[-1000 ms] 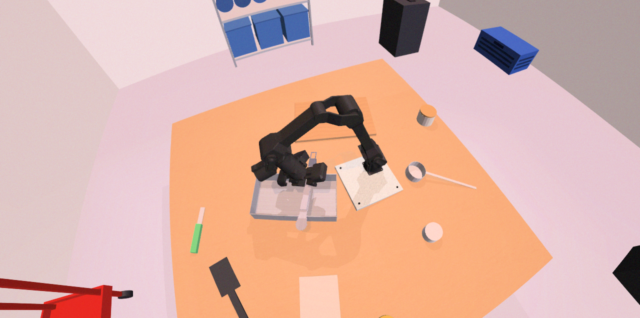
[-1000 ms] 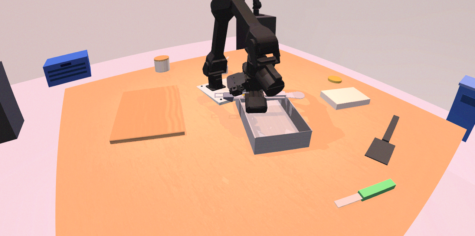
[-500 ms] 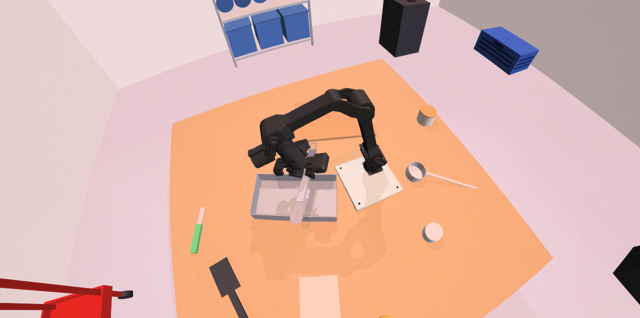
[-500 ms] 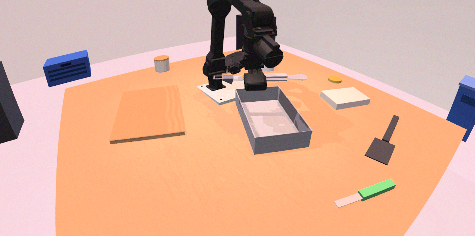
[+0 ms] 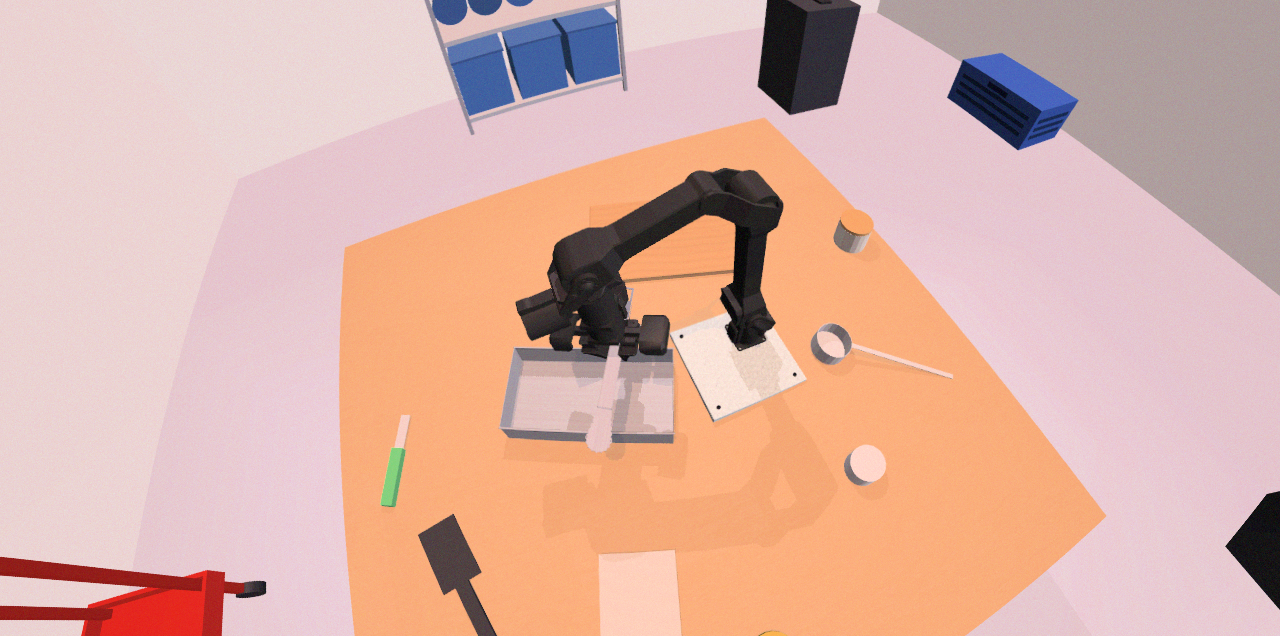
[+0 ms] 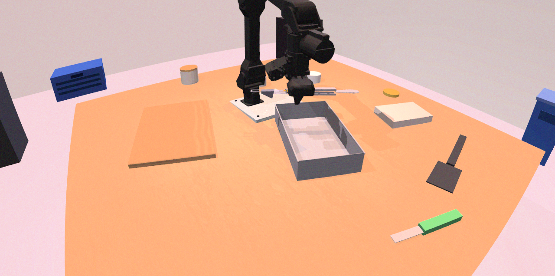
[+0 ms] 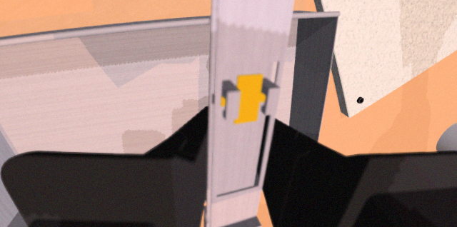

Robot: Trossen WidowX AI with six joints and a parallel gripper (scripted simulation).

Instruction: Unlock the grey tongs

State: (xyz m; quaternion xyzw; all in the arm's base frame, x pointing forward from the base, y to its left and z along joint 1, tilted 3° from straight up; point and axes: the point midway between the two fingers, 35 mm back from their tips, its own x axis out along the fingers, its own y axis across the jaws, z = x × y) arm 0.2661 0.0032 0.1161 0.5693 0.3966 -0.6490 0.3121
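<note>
Right now the grey roasting tin is 70 mm ahead of my gripper tip, 10 mm to the left of it and 70 mm below it. Also, from my gripper tip: wooden board: 220 mm behind, 310 mm to the right, 90 mm below; yellow lock piece: 10 mm behind, 20 mm to the right, 40 mm above; cream block: 120 mm ahead, 380 mm to the left, 90 mm below.
</note>
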